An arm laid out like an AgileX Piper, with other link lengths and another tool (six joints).
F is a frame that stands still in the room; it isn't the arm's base.
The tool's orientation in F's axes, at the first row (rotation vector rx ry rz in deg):
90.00 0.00 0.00
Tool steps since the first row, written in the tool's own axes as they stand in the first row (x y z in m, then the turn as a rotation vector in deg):
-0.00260 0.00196 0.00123 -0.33 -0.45 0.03
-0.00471 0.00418 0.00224 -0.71 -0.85 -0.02
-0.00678 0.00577 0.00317 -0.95 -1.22 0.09
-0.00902 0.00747 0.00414 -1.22 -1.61 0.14
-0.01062 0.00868 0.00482 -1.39 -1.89 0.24
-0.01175 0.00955 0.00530 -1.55 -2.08 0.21
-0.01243 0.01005 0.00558 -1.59 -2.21 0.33
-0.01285 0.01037 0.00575 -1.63 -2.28 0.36
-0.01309 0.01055 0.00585 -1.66 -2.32 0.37
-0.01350 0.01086 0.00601 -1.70 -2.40 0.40
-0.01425 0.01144 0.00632 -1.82 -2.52 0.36
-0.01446 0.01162 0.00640 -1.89 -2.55 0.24
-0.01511 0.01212 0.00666 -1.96 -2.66 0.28
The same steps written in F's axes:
-0.00260 -0.00123 0.00196 -0.33 -0.03 -0.45
-0.00471 -0.00224 0.00418 -0.71 0.02 -0.85
-0.00678 -0.00317 0.00577 -0.95 -0.09 -1.22
-0.00902 -0.00414 0.00747 -1.22 -0.14 -1.61
-0.01062 -0.00482 0.00868 -1.39 -0.24 -1.89
-0.01175 -0.00530 0.00955 -1.55 -0.21 -2.08
-0.01243 -0.00558 0.01005 -1.59 -0.33 -2.21
-0.01285 -0.00575 0.01037 -1.63 -0.36 -2.28
-0.01309 -0.00585 0.01055 -1.66 -0.37 -2.32
-0.01350 -0.00601 0.01086 -1.70 -0.40 -2.40
-0.01425 -0.00632 0.01144 -1.82 -0.36 -2.52
-0.01446 -0.00640 0.01162 -1.89 -0.24 -2.55
-0.01511 -0.00666 0.01212 -1.96 -0.28 -2.66

